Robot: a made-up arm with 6 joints. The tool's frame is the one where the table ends. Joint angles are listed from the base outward.
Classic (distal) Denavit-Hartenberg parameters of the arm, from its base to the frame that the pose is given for. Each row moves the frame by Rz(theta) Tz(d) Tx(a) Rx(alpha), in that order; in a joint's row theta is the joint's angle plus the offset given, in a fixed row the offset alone. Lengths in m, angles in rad.
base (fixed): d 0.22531; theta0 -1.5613; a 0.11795; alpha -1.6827
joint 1: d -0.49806; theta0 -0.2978; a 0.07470; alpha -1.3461
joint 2: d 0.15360; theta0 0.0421; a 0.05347; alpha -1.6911
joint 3: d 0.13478; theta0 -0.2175; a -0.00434; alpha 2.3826
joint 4: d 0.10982; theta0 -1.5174; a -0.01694; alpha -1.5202
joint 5: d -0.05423; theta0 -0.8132; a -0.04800; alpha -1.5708
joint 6: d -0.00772; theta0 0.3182; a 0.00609; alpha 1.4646
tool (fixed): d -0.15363; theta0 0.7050; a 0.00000; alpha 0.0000
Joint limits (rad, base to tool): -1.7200..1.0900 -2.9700..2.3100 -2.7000..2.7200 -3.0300..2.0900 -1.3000..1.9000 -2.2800..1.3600
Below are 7 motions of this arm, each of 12 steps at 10 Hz.
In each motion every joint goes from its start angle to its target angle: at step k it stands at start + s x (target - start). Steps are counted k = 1, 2, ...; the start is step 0. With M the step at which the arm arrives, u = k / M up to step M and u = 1 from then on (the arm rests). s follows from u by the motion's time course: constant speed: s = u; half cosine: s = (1 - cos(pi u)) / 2; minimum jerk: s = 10 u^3 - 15 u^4 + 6 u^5.
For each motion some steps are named. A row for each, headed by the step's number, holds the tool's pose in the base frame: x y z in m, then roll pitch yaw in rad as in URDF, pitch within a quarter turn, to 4 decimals.
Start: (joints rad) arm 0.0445 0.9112 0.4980 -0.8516 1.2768 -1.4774
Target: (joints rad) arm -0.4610 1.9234 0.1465 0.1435 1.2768 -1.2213
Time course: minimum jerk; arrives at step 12
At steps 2, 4, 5, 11, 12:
2: -0.4704 -0.1474 0.0317 -2.0773 -1.2052 2.7142
4: -0.4325 -0.1685 0.0572 -2.2586 -1.0038 2.6578
5: -0.4075 -0.1892 0.0830 -2.3767 -0.8327 2.5900
11: -0.3896 -0.2759 0.2481 -2.9760 0.0430 2.1850
12: -0.3902 -0.2762 0.2494 -2.9819 0.0497 2.1810

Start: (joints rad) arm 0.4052 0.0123 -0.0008 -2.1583 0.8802 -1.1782
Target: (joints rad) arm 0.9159 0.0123 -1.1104 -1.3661 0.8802 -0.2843
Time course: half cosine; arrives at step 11
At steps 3, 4, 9, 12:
3: -0.6414 -0.1091 -0.0736 -0.1310 -1.1649 2.4268
4: -0.6446 -0.0587 -0.0591 -0.6249 -1.2370 2.8862
9: -0.6492 0.1043 0.1464 -2.1388 -0.6003 -2.1452
12: -0.6491 0.1055 0.1800 -2.2034 -0.4898 -2.1282

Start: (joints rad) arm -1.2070 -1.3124 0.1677 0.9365 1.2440 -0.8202
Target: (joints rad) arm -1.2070 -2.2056 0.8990 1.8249 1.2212 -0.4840
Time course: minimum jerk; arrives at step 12
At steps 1, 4, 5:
1: -0.4801 -0.2336 0.2752 0.4122 -0.8694 1.1528
4: -0.4770 -0.2374 0.2677 0.4955 -0.7883 1.1790
5: -0.4764 -0.2380 0.2622 0.5611 -0.7469 1.1924

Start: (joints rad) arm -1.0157 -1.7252 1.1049 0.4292 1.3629 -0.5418
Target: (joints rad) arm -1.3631 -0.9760 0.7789 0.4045 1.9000 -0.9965
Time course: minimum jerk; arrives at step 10
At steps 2, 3, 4, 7, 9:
2: -0.4701 -0.4468 0.2862 1.1208 -0.7867 2.2939
3: -0.4787 -0.4357 0.2959 1.0664 -0.7881 2.2542
4: -0.4895 -0.4180 0.3084 0.9739 -0.7977 2.2148
7: -0.5121 -0.3537 0.3410 0.5630 -0.8777 2.2714
9: -0.5163 -0.3350 0.3492 0.4123 -0.9048 2.3517

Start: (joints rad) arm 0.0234 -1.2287 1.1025 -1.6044 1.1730 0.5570
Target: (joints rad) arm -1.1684 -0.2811 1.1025 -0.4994 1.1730 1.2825
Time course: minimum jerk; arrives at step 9
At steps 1, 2, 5, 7, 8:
1: -0.1961 -0.4550 0.2283 1.9074 -0.2113 -2.1537
2: -0.2083 -0.4778 0.2510 1.9381 -0.2376 -2.2106
5: -0.3442 -0.5454 0.4892 2.3668 -0.1869 -2.6038
7: -0.4367 -0.4887 0.6148 2.6948 0.0077 -2.6350
8: -0.4542 -0.4714 0.6342 2.7665 0.0489 -2.6142

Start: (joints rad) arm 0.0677 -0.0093 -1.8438 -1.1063 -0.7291 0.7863
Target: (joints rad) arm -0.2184 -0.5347 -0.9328 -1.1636 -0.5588 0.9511
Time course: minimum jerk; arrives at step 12
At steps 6, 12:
6: -0.7334 -0.3330 0.2012 1.8680 -0.8915 1.9534
12: -0.6851 -0.4282 0.2421 2.0779 -0.4073 2.2435

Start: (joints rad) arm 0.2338 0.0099 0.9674 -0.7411 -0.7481 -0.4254
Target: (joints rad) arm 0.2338 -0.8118 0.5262 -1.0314 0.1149 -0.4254
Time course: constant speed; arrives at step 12
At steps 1, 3, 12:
1: -0.6681 -0.2943 -0.0761 0.2210 0.4363 0.3248
3: -0.6592 -0.3211 -0.0745 0.3192 0.3987 0.6436
12: -0.5771 -0.4109 -0.0692 0.6519 0.0016 1.9450

